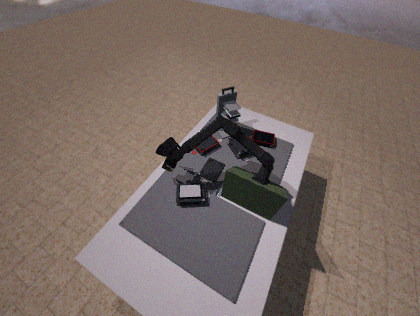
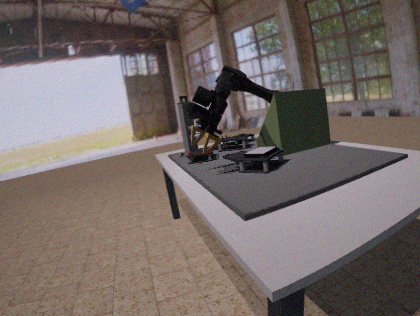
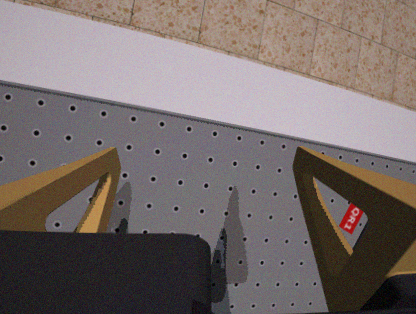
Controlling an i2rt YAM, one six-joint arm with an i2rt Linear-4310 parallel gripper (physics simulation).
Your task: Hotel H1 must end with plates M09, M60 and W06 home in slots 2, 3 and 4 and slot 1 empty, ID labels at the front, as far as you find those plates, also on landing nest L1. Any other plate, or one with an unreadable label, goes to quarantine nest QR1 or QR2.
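Frame: origin at the arm's base, x up, y ahead, z left, level; metres.
Seen in the pictures: gripper, between the fingertips: (image 2: pixel 198 149) (image 3: pixel 206 156); arm's base, origin of its link: (image 1: pixel 261 180) (image 2: pixel 293 115).
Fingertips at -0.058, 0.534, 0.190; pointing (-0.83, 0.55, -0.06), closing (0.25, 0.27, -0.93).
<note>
Pixels of each thing's top centre, then the offset from my fingertips to it, as dx, dy, dz. "spot": a spot on its surface instead. Level surfaces: height alone.
- grey perforated mat, height of its surface: dx -0.098
- plate with a pale top, centre of its top: (image 2: pixel 261 150) (image 1: pixel 190 190) -0.034, -0.224, +0.063
- dark raised nest, a spot on its surface: (image 2: pixel 246 165) spot: -0.098, -0.181, -0.004
- red QR1 tag, centre of its top: (image 3: pixel 351 218) -0.098, -0.026, -0.218
- dark flat piece, a spot on its surface: (image 1: pixel 213 169) spot: -0.087, -0.228, -0.175
- dark raised piece, a spot on its surface: (image 1: pixel 240 148) spot: -0.039, -0.295, -0.410
My gripper (image 1: pixel 170 168) (image 2: pixel 198 148) (image 3: pixel 206 156) is open and empty above the grey perforated mat (image 3: pixel 165 137), near the table's long edge. Hotel H1 (image 1: pixel 220 104) (image 2: pixel 183 125) stands upright at the far end, with pale plates (image 1: pixel 232 109) stacked in its slots; their labels are unreadable. A plate with a pale top (image 1: pixel 190 191) (image 2: pixel 261 150) lies level on a dark raised nest (image 2: pixel 246 165); its label is unreadable. A red-edged nest (image 1: pixel 207 145) is beyond the gripper, and another red-edged nest (image 1: pixel 264 137) is farther right. The red QR1 tag (image 3: pixel 351 218) shows through the right finger.
A tall green block (image 1: pixel 254 194) (image 2: pixel 305 120) stands beside the arm's base. A dark flat piece (image 1: pixel 213 169) lies between the pale-topped plate and the red-edged nest. Another dark raised piece (image 1: pixel 240 148) is under the arm. The white table edge (image 3: pixel 200 80) runs past the fingertips.
</note>
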